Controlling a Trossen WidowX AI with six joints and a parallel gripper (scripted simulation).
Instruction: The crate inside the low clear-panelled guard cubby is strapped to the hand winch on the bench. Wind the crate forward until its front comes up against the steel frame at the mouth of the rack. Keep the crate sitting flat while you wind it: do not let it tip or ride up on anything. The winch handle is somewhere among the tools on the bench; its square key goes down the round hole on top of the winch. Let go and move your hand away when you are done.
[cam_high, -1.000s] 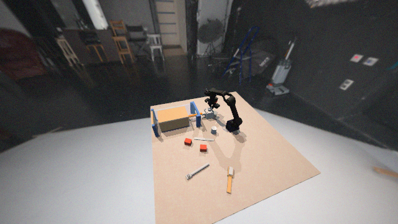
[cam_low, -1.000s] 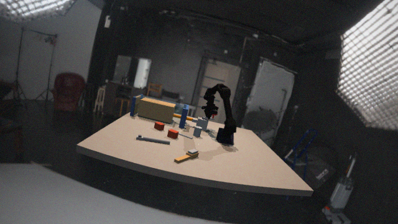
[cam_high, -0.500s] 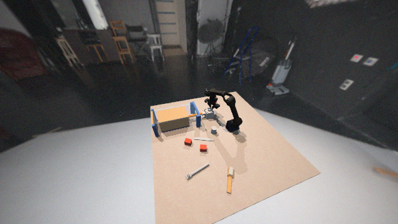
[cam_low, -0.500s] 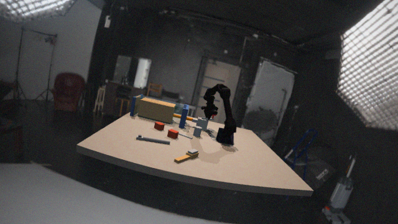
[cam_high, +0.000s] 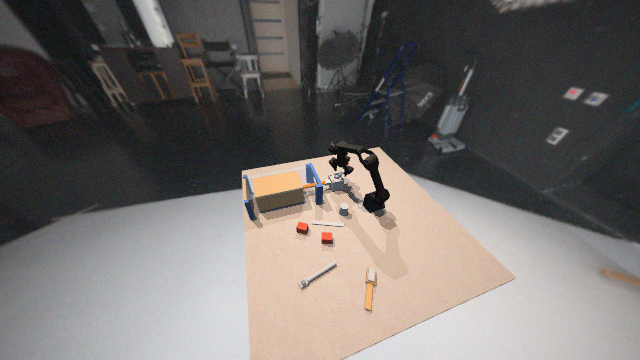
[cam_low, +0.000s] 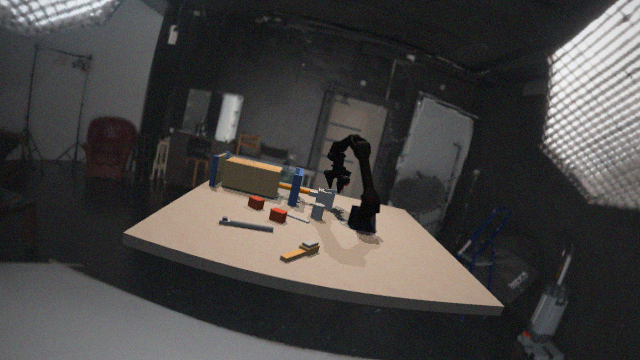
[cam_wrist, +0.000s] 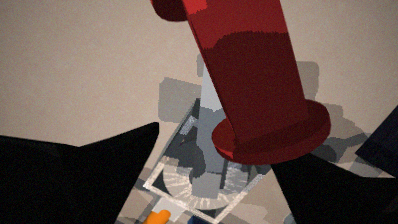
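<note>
Right now my gripper tip is 10 mm below the winch handle and 10 mm past it. The rest, counted from my gripper tip: grey winch 60 mm below, 30 mm ahead, 10 mm to the left; then red knob 50 mm behind, 40 mm above, 20 mm to the right; then blue steel frame 200 mm ahead, 10 mm to the right, 10 mm above.
</note>
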